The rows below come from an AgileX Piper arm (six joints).
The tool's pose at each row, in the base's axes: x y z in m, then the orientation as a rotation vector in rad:
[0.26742 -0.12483 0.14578 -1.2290 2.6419 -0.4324]
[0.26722 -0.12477 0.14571 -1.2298 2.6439 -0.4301]
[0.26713 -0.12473 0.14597 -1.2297 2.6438 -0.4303]
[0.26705 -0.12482 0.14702 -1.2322 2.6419 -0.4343]
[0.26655 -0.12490 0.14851 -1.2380 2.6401 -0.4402]
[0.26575 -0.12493 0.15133 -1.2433 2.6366 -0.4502]
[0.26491 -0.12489 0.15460 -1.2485 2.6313 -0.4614]
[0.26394 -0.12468 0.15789 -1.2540 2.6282 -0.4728]
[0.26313 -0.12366 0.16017 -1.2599 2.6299 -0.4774]
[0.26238 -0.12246 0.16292 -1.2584 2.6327 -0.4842]
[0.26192 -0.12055 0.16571 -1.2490 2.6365 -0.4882]
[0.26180 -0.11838 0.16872 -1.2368 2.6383 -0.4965]
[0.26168 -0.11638 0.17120 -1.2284 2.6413 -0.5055]
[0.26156 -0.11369 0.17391 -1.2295 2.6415 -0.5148]
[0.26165 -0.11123 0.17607 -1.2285 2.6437 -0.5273]
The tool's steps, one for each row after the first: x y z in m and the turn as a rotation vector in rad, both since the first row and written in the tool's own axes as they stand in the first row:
[0.00008 0.00020 0.00000 -0.0023 0.0009 0.0000]
[0.00010 0.00020 -0.00028 -0.0022 0.0009 0.0000]
[0.00016 -0.00015 -0.00127 0.0003 0.0016 -0.0023]
[0.00046 -0.00036 -0.00281 0.0030 0.0040 -0.0069]
[0.00084 -0.00077 -0.00568 0.0088 0.0065 -0.0118]
[0.00117 -0.00126 -0.00901 0.0160 0.0081 -0.0171]
[0.00145 -0.00157 -0.01242 0.0223 0.0117 -0.0222]
[0.00106 -0.00115 -0.01498 0.0226 0.0165 -0.0262]
[0.00047 -0.00082 -0.01800 0.0253 0.0212 -0.0253]
[-0.00086 -0.00028 -0.02109 0.0280 0.0236 -0.0189]
[-0.00261 0.00011 -0.02434 0.0344 0.0254 -0.0113]
[-0.00421 0.00057 -0.02706 0.0398 0.0295 -0.0061]
[-0.00635 0.00138 -0.03013 0.0444 0.0339 -0.0076]
[-0.00841 0.00208 -0.03257 0.0503 0.0408 -0.0077]

